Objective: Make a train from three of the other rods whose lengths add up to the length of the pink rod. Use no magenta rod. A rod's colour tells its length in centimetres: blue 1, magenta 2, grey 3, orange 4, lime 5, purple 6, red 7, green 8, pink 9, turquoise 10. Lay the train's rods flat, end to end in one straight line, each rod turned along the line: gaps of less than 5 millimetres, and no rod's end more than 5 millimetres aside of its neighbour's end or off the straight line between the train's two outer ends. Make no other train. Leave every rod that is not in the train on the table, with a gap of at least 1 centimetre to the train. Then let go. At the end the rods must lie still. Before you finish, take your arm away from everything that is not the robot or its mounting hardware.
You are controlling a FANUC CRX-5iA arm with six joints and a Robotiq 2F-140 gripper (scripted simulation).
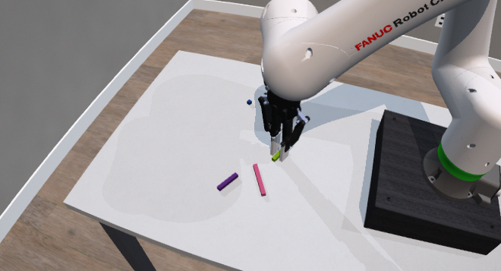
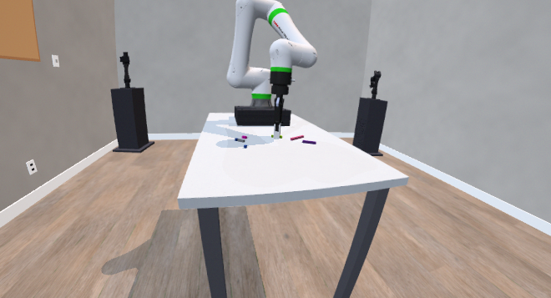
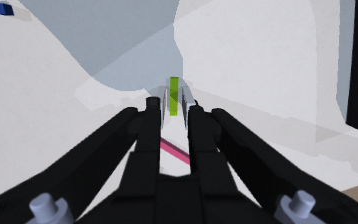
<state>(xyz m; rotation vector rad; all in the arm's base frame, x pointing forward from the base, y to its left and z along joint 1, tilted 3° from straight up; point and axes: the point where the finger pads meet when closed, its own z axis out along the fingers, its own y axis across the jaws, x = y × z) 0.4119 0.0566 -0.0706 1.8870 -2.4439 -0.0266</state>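
My gripper is now 3 cm above the lime rod. The rest, counted from my hand: magenta rod (3 cm ahead, 15 cm to the right, 3 cm below); pink rod (1 cm ahead, 9 cm to the left, 3 cm below); purple rod (8 cm ahead, 13 cm to the left, 3 cm below).
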